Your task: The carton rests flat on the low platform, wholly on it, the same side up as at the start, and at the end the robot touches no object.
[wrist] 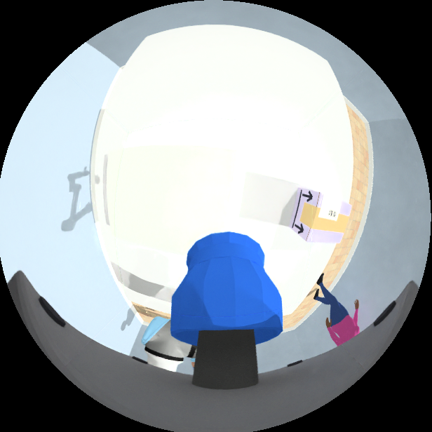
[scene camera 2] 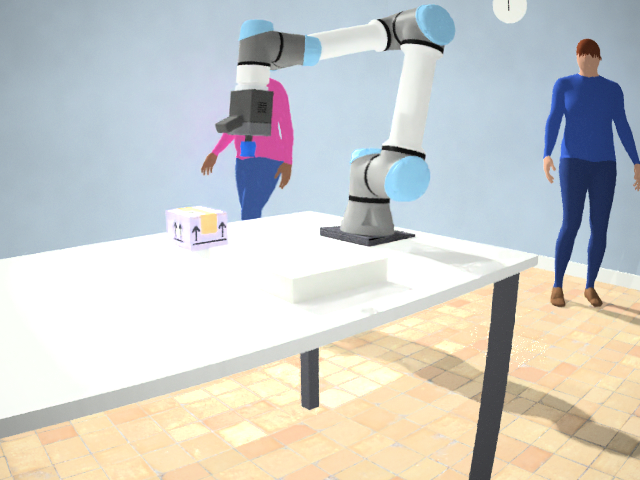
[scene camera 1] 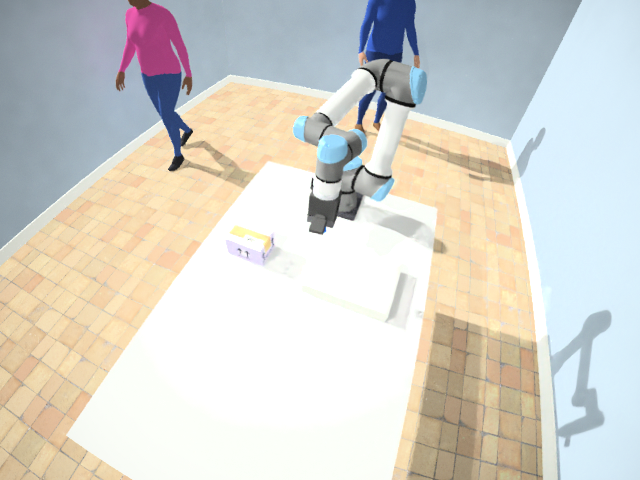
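Seen in the pictures: hand, tool point: (scene camera 2: pixel 247 156); arm's base, link origin: (scene camera 2: pixel 367 231) (scene camera 1: pixel 340 201).
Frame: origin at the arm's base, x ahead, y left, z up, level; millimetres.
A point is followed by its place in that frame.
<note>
The carton (scene camera 1: pixel 248 245) {x 434, y -258, z 74 mm} (scene camera 2: pixel 196 228) {x 429, y -203, z 41 mm} (wrist: pixel 322 216) is a lilac box with orange tape and a white label on top. It stands upright on the table, its printed arrows pointing up, near the table's far long edge, apart from the platform. The low platform (scene camera 1: pixel 356 289) {x 465, y 166, z 31 mm} (scene camera 2: pixel 338 279) {x 430, y 303, z 10 mm} (wrist: pixel 175 192) is a pale flat slab on the table; its white top blends with the table. My gripper, a blue suction cup (scene camera 1: pixel 324 229) {x 412, y 3, z 232 mm} (scene camera 2: pixel 248 149) (wrist: pixel 227 250), points down and hangs high above the table, with no object on it. It is mostly hidden in scene camera 1.
The white table (scene camera 1: pixel 248 372) {x 843, y -93, z -17 mm} (scene camera 2: pixel 103 320) {x 849, y 139, z -17 mm} (wrist: pixel 225 75) carries the arm's base (scene camera 2: pixel 368 227) {x 53, y 51, z 25 mm} on a dark plate, behind the platform. A person in pink (scene camera 1: pixel 152 43) (scene camera 2: pixel 281 118) (wrist: pixel 344 327) and a person in blue (scene camera 1: pixel 390 31) (scene camera 2: pixel 588 118) stand on the floor beyond the table.
</note>
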